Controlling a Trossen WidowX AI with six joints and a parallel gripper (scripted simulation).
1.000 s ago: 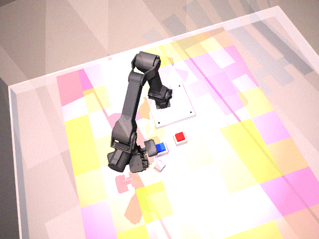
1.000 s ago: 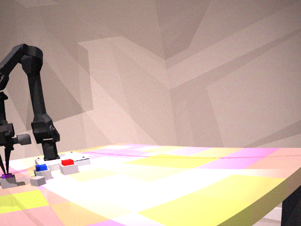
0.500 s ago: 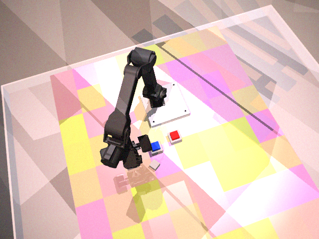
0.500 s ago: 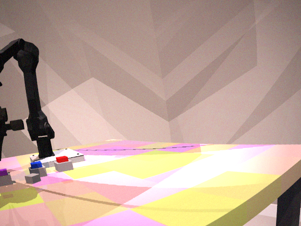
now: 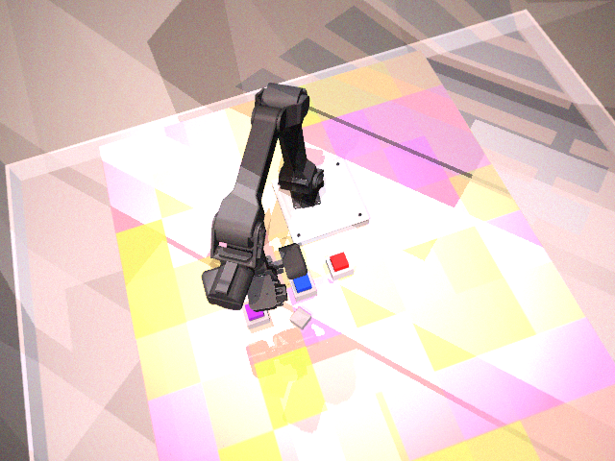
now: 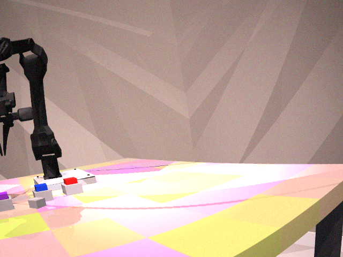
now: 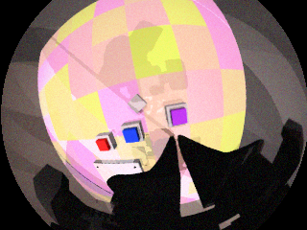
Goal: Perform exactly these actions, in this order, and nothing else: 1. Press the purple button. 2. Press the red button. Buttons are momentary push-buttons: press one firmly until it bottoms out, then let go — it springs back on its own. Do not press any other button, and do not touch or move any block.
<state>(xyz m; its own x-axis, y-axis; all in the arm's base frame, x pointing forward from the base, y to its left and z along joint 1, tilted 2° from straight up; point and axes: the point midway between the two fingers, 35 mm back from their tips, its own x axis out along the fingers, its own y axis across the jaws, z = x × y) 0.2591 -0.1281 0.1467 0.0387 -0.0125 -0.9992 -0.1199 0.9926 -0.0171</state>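
The red button lies 170 mm to the left of my gripper tip, 90 mm below it and 70 mm behind it. Also, from my gripper tip: purple button (90 mm below, 30 mm to the right); then small pale block (120 mm below, 60 mm to the left, 30 mm ahead); then blue button (90 mm below, 80 mm to the left, 40 mm behind).
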